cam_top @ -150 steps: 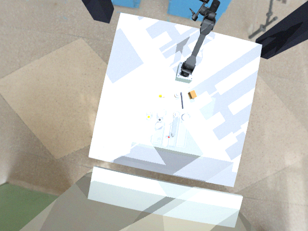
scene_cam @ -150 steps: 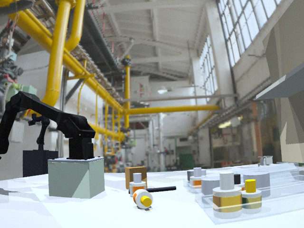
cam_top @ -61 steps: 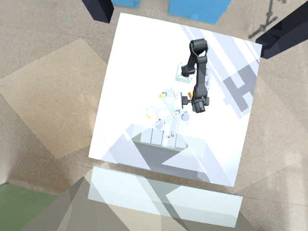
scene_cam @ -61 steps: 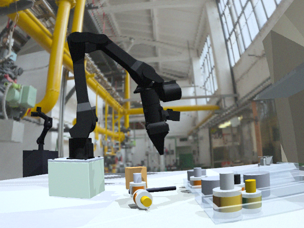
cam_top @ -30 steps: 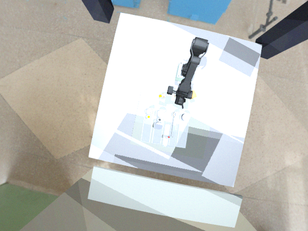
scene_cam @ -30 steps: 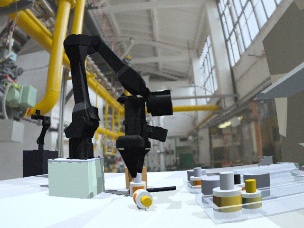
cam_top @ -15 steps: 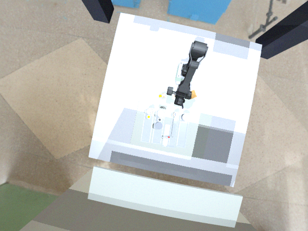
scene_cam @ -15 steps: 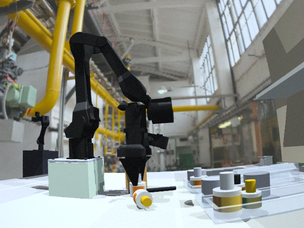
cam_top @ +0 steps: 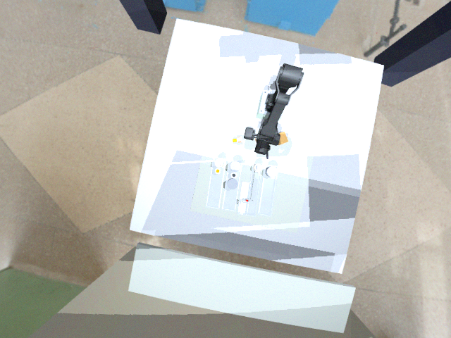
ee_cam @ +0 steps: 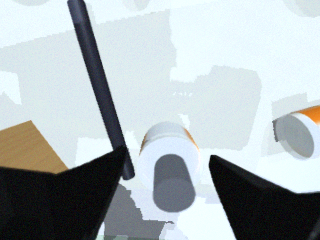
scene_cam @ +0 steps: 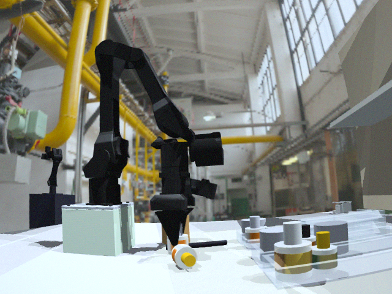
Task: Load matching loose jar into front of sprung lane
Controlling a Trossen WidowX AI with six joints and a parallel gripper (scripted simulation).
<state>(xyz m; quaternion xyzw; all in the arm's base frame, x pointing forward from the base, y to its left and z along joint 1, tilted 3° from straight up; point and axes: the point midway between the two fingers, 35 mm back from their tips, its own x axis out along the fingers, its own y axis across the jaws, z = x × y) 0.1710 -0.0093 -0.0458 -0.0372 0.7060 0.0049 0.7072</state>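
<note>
Now: gripper tip 3 cm short of the black rod, 5 cm to the right of it and 2 cm above it. Round my gripper tip: clear rack 32 cm ahead, 3 cm to the left; then wooden block 3 cm behind, 12 cm to the left, 1 cm above.
</note>
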